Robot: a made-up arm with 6 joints. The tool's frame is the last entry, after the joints.
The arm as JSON. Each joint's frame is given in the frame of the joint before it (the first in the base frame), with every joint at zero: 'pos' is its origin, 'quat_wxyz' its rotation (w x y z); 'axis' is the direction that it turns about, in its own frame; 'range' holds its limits. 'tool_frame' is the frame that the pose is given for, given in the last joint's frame.
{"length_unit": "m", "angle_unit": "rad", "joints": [
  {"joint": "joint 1", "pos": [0.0, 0.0, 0.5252], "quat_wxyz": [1.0, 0.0, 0.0, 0.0], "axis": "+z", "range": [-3.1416, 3.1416]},
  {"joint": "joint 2", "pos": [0.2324, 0.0, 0.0], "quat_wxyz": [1.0, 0.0, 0.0, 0.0], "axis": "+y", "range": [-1.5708, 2.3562]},
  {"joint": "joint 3", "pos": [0.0, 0.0, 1.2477], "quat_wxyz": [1.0, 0.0, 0.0, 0.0], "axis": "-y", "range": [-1.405, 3.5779]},
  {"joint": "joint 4", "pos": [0.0, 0.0, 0.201], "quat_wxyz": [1.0, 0.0, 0.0, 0.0], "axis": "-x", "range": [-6.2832, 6.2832]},
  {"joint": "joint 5", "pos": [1.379, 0.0, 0.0], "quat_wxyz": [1.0, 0.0, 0.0, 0.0], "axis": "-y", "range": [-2.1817, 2.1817]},
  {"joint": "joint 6", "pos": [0.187, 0.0, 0.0], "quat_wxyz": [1.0, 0.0, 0.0, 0.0], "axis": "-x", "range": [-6.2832, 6.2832]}
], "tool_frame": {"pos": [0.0, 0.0, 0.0], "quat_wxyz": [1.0, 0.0, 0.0, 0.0]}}
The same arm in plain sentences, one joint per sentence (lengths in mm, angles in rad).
The arm has six revolute joints in a row. What follows holds with every joint at zero, and every direction is one of the base frame's.
Joint 1 lies 525.2 mm along +z from the base frame's origin and turns about +z, from -3.1416 to 3.1416 rad.
Joint 2 lies 232.4 mm along +x from joint 1 and turns about +y, from -1.5708 to 2.3562 rad.
Joint 3 lies 1247.7 mm along +z from joint 2 and turns about -y, from -1.4050 to 3.5779 rad.
Joint 4 lies 201.0 mm along +z from joint 3 and turns about -x, from -6.2832 to 6.2832 rad.
Joint 5 lies 1379.0 mm along +x from joint 4 and turns about -y, from -2.1817 to 2.1817 rad.
Joint 6 lies 187.0 mm along +x from joint 5 and turns about -x, from -6.2832 to 6.2832 rad.
The tool frame, which is the frame that the pose is given for, lies at the same point as joint 6; its axes are parallel to the base frame's.

